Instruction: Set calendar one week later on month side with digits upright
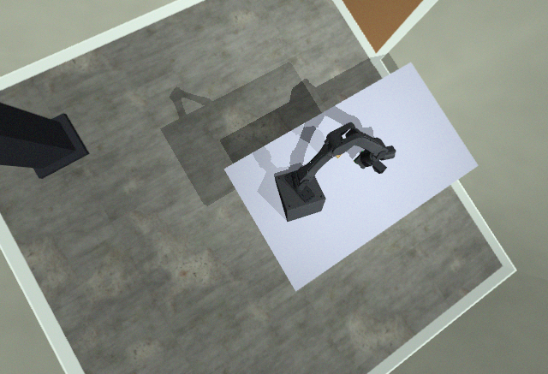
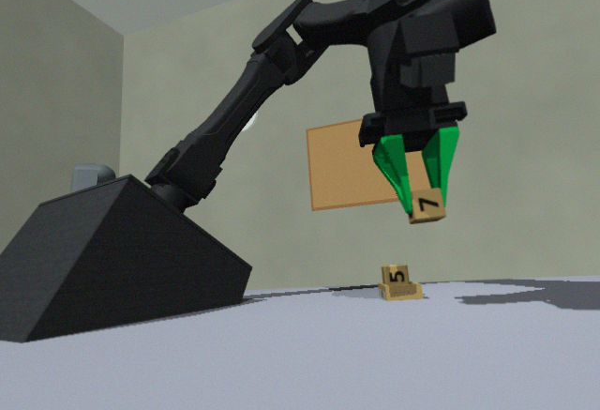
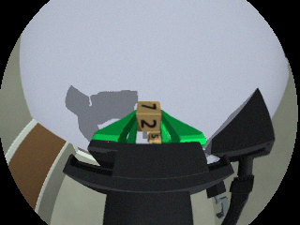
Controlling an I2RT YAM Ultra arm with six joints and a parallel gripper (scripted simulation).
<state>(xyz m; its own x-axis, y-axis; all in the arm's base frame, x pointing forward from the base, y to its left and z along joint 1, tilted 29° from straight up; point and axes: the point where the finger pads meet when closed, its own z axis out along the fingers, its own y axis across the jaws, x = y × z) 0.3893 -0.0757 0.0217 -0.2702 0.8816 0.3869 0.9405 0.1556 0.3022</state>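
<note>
Now: hand 110 mm to the right of the wooden tray, 90 mm above it and 50 mm past it. Also, from my hand: wooden cube: right at my hand.
</note>
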